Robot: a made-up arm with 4 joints.
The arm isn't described. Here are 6 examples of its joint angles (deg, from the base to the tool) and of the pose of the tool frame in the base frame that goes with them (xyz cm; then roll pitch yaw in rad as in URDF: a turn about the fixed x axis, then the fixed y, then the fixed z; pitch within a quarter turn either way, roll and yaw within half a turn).
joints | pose
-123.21 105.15 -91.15 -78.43 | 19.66 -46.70 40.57 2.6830 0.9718 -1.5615
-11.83 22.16 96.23 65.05 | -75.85 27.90 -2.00 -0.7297 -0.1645 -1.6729
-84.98 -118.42 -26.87 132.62 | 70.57 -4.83 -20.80 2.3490 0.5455 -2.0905
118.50 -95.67 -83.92 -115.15 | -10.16 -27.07 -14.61 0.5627 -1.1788 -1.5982
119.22 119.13 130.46 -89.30 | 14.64 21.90 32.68 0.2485 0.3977 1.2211
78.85 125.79 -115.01 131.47 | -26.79 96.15 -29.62 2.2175 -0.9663 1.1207
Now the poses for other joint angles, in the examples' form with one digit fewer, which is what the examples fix.
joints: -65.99 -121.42 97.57 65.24
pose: 66.5 -0.9 -28.8 2.815 -1.257 -1.346
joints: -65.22 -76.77 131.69 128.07
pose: 48.7 -5.0 -8.8 -0.975 -1.251 2.077
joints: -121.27 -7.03 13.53 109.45
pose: -45.1 21.2 -34.6 2.239 -0.265 0.020
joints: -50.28 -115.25 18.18 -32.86
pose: 11.1 12.0 24.8 -1.288 0.314 -2.011
